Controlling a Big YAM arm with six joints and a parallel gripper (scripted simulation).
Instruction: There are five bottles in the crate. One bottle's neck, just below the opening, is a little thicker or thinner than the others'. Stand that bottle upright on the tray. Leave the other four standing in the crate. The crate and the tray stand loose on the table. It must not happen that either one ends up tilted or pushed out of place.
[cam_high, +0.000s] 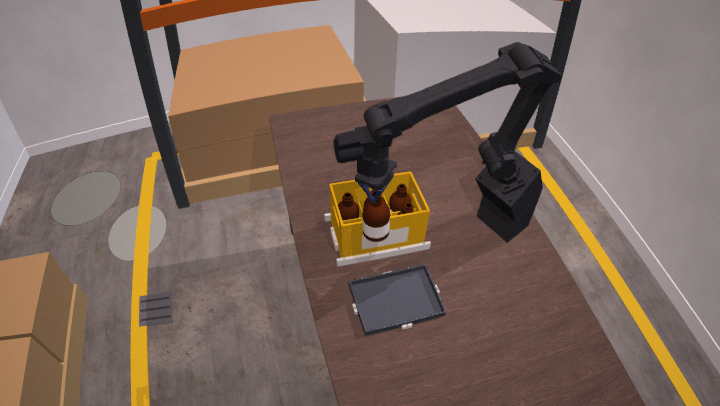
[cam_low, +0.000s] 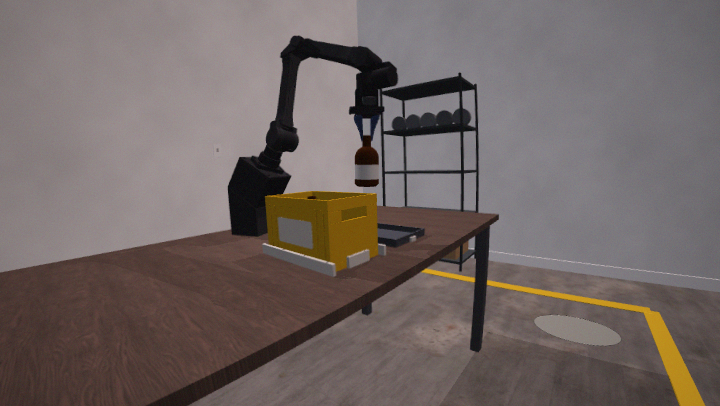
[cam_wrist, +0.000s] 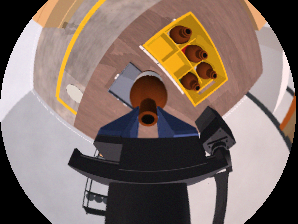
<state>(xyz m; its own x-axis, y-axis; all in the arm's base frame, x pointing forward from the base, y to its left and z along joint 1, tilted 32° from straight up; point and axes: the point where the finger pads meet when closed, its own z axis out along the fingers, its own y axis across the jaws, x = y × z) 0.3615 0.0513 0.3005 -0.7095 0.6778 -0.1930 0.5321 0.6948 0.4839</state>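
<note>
The glass bottle lies 7 cm below my hand. The rest, counted from my hand: dark tray 32 cm below, 12 cm to the left, 6 cm behind; then yellow crate 25 cm below, 16 cm to the right, 4 cm behind.
</note>
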